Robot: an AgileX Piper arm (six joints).
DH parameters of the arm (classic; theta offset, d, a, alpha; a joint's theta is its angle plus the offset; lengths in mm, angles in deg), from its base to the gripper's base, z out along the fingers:
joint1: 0 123 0 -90
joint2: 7.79 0 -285.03 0
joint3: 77.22 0 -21.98 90
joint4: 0 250.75 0 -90
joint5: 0 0 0 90
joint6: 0 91 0 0
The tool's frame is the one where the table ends.
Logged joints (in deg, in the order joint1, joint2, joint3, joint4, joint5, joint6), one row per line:
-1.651 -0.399 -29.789 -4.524 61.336 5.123
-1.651 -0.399 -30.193 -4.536 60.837 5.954
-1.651 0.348 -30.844 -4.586 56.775 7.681
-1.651 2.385 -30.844 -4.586 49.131 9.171
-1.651 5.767 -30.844 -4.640 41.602 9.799
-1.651 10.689 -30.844 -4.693 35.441 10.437
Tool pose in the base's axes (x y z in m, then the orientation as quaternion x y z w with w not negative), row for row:
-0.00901 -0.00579 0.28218 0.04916 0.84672 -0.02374 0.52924
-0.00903 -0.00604 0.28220 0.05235 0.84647 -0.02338 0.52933
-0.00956 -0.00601 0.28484 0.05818 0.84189 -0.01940 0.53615
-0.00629 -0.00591 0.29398 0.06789 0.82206 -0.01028 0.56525
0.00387 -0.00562 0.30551 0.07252 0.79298 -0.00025 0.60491
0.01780 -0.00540 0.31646 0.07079 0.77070 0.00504 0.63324
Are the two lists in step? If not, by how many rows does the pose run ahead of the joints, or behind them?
The pose runs 1 row behind the joints: the pose in row i belongs to the joints in row i - 1.
